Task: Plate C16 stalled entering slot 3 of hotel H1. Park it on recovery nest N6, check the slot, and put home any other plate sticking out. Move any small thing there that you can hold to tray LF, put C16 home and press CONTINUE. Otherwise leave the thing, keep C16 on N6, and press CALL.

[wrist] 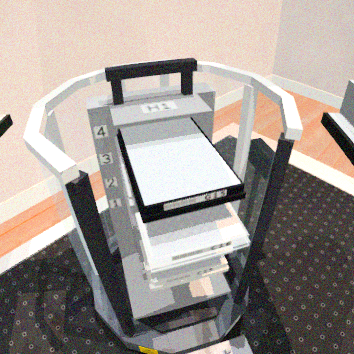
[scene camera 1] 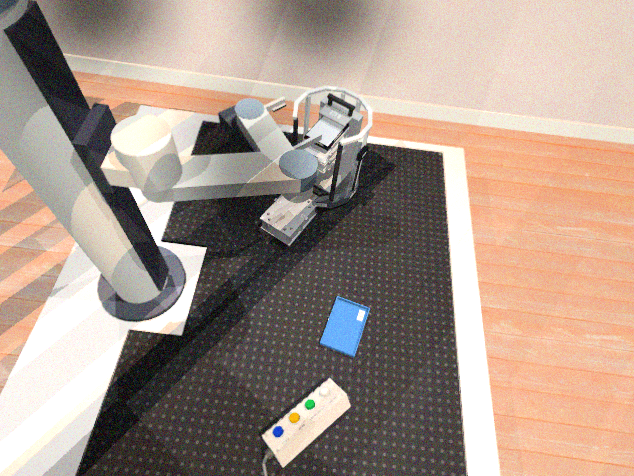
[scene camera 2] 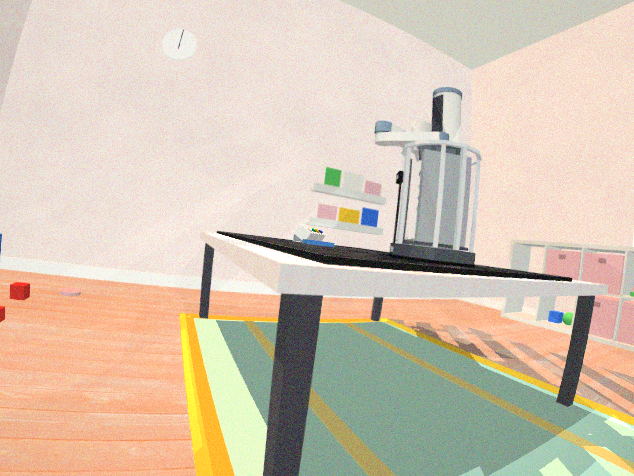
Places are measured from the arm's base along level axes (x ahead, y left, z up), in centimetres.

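Where they show: gripper, fingertip midpoint: [wrist: 161, 94] [scene camera 1: 302, 117] [scene camera 2: 439, 149]; arm's base at its link origin: [scene camera 1: 143, 282].
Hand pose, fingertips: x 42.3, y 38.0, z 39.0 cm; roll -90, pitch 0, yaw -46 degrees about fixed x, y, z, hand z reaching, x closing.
Each offset is from my fingertips to the top centre of the thing. "pt": to the spot under its first point.
Hotel H1 {dx +8.7, dy +9.5, dz -3.6 cm} [scene camera 1: 336, 112] [scene camera 2: 442, 199] [wrist: 195, 106] stands inside a railed guard. In the wrist view, a black-framed plate {dx +7.3, dy +7.3, dz -9.8 cm} [wrist: 180, 165], its label apparently G15, sticks out at the top, near mark 4. Below it, pale plate C16 {dx +6.3, dy +5.4, dz -13.4 cm} [wrist: 187, 240] sticks out; its inner end is hidden. A lower pale plate {dx +7.3, dy +7.3, dz -20.5 cm} [wrist: 187, 278] has a blurred label. My gripper [scene camera 1: 294, 122] [wrist: 161, 94] is open and empty, its fingers wide apart above and before the hotel. The grey nest block {dx -1.6, dy -9.4, dz -30.7 cm} [scene camera 1: 288, 217] lies before the guard. Blue tray LF {dx +20.1, dy -44.4, dz -36.0 cm} [scene camera 1: 344, 326] [scene camera 2: 318, 243] holds a white label.
The button box {dx +11.8, dy -71.8, dz -29.3 cm} [scene camera 1: 311, 427] [scene camera 2: 310, 234] has blue, yellow, green and white buttons; its lettering is unreadable. The guard's white top rail {pt dx -2.9, dy +8.6, dz -5.5 cm} [wrist: 47, 152] and dark posts {dx -2.3, dy +6.3, dz -6.5 cm} [wrist: 90, 225] surround the hotel. A black handle {pt dx +10.0, dy +12.9, dz -4.1 cm} [wrist: 150, 69] rises above the hotel. My column stands at the left of the table.
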